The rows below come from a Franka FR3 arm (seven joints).
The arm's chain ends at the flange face. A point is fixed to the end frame.
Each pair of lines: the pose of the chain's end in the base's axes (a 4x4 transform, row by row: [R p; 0 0 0 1], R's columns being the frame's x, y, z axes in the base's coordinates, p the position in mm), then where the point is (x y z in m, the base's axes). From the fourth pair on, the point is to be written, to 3 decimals.
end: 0.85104 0.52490 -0.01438 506.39; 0.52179 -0.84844 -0.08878 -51.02; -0.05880 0.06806 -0.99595 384.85; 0 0 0 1
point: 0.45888 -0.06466 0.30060
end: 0.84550 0.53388 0.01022 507.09; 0.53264 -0.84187 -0.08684 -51.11; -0.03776 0.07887 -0.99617 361.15; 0 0 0 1
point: 0.46175 -0.06517 0.27578
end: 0.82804 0.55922 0.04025 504.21; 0.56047 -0.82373 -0.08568 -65.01; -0.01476 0.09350 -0.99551 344.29; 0 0 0 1
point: 0.46171 -0.08050 0.25772
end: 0.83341 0.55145 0.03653 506.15; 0.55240 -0.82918 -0.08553 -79.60; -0.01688 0.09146 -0.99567 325.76; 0 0 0 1
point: 0.463 -0.095 0.239
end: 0.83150 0.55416 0.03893 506.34; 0.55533 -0.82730 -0.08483 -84.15; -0.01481 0.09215 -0.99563 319.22; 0 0 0 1
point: 0.464 -0.099 0.233
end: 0.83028 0.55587 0.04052 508.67; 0.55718 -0.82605 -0.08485 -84.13; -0.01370 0.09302 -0.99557 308.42; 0 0 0 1
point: 0.466 -0.099 0.222
